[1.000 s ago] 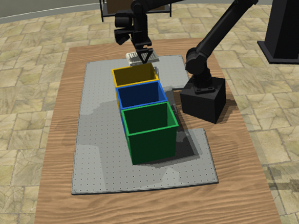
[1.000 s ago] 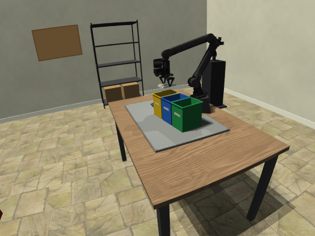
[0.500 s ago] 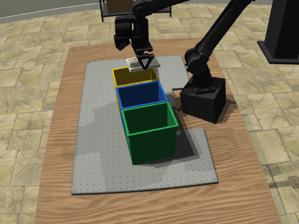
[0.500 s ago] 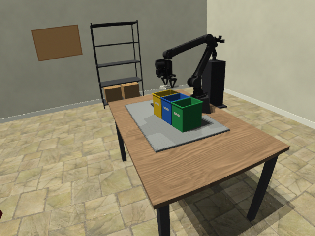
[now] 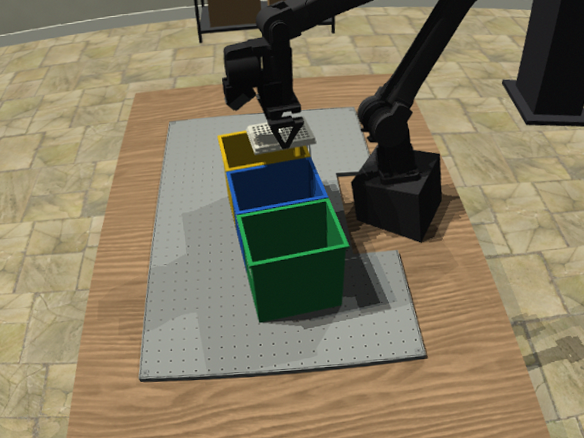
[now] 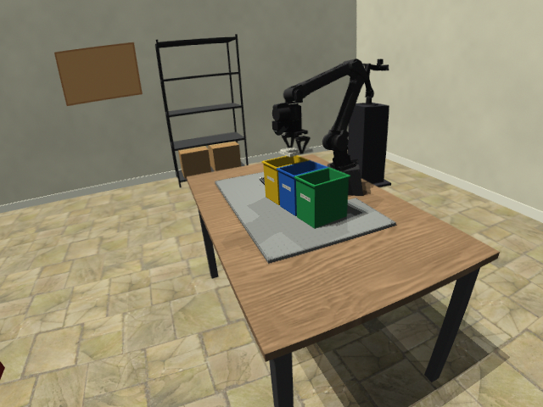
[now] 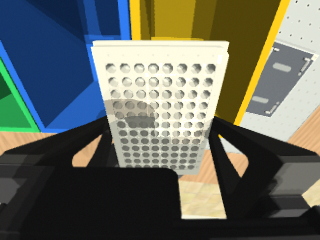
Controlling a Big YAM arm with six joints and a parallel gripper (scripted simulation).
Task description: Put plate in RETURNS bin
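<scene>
Now: the green bin 2 cm behind my hand, 23 cm to the left of it and 14 cm below it. Also, from my hand: yellow bin (4 cm ahead, 3 cm to the right, 14 cm below); then 96-well plate (right at my hand); then blue bin (1 cm ahead, 10 cm to the left, 14 cm below).
</scene>
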